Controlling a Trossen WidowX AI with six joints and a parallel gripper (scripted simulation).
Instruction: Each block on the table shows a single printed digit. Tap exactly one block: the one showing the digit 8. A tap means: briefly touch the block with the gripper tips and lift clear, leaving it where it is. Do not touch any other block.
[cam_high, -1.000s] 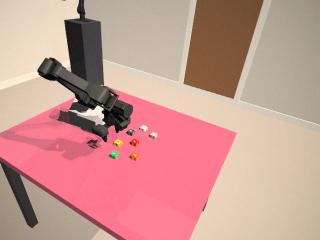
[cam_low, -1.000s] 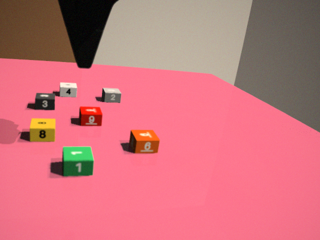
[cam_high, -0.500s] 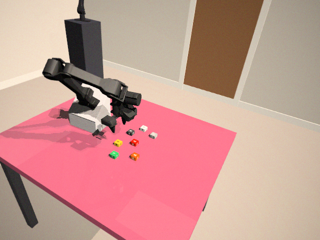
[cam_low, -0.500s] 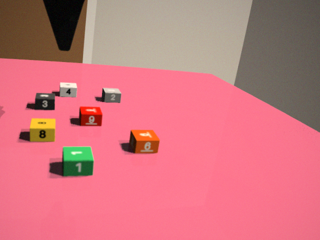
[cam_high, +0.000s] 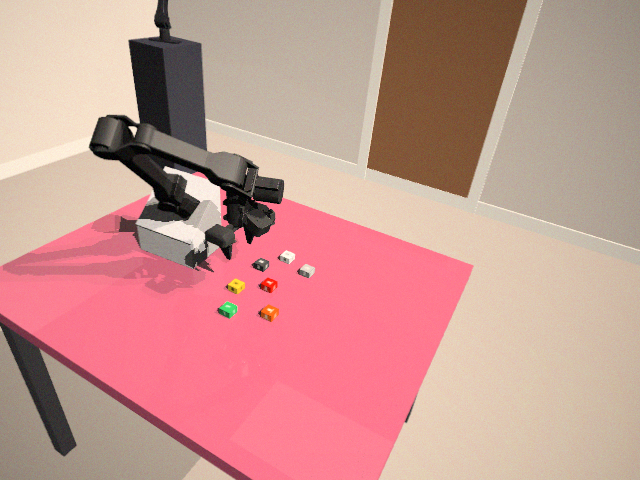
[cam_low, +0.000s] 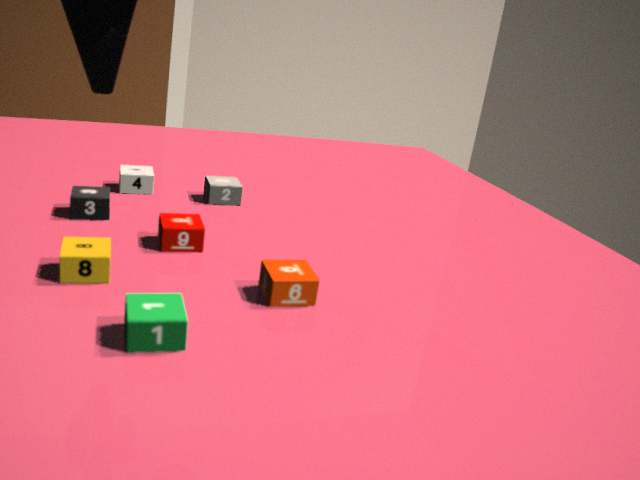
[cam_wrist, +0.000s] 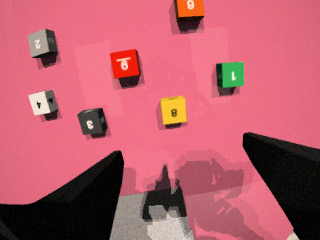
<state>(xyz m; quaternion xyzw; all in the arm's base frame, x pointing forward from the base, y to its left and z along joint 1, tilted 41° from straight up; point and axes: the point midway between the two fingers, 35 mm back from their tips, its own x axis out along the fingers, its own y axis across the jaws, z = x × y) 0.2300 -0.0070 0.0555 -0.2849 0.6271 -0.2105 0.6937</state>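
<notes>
Right now the red block is 12 cm below my gripper tip, 6 cm ahead of it and 5 cm to the left of it. Round my gripper tip: orange block 13 cm ahead, 12 cm below, 3 cm to the right; then dark block 12 cm below, 11 cm to the left, 2 cm behind; then green block 12 cm below, 9 cm to the right, 4 cm ahead.
</notes>
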